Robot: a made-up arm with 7 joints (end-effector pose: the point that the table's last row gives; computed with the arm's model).
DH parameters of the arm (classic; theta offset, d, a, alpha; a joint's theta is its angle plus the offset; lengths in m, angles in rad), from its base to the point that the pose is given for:
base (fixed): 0 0.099 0 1.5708
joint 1: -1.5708 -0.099 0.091 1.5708
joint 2: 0 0.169 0.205 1.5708
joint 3: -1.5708 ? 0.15 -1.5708
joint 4: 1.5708 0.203 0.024 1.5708
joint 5: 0 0.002 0.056 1.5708
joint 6: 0 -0.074 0.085 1.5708
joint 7: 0 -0.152 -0.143 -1.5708
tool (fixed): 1.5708 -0.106 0 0
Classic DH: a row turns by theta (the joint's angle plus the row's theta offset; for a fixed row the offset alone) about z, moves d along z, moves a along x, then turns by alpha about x.
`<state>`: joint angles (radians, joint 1 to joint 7).
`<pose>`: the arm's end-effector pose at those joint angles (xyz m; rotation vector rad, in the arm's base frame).
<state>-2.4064 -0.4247 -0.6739 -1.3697 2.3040 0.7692 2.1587</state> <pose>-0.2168 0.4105 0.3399 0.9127 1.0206 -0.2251</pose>
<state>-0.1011 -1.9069 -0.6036 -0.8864 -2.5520 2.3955 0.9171</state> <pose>0.0798 0.2748 -0.2880 -1.3139 0.1375 1.5977</pose>
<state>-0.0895 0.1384 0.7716 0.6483 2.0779 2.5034 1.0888</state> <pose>-0.0509 0.0678 -0.3044 -0.5212 -1.7374 0.0759</pose>
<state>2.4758 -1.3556 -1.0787 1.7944 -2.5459 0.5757 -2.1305</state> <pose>0.1448 0.2107 0.5272 1.8111 0.1273 1.1589</pose>
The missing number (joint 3, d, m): -0.126
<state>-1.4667 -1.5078 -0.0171 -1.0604 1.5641 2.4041 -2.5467</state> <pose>-0.2918 0.3366 -0.0090 -0.7886 0.8349 -2.2446</pose>
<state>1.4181 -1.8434 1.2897 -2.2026 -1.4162 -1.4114 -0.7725</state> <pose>-0.0575 0.4465 -0.0378 -2.0255 0.2386 -2.0430</pose>
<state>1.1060 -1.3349 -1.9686 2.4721 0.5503 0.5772 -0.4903</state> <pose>0.2996 0.0045 -0.0678 -1.7006 0.2004 0.6864</pose>
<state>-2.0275 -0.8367 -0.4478 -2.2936 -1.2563 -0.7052 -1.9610</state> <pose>-0.1821 0.1782 0.2979 2.3475 0.1195 0.2943</pose>
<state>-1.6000 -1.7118 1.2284 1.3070 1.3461 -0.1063 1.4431</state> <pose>-0.1967 0.7995 0.6272 -0.5961 -2.9693 0.3525</pose>
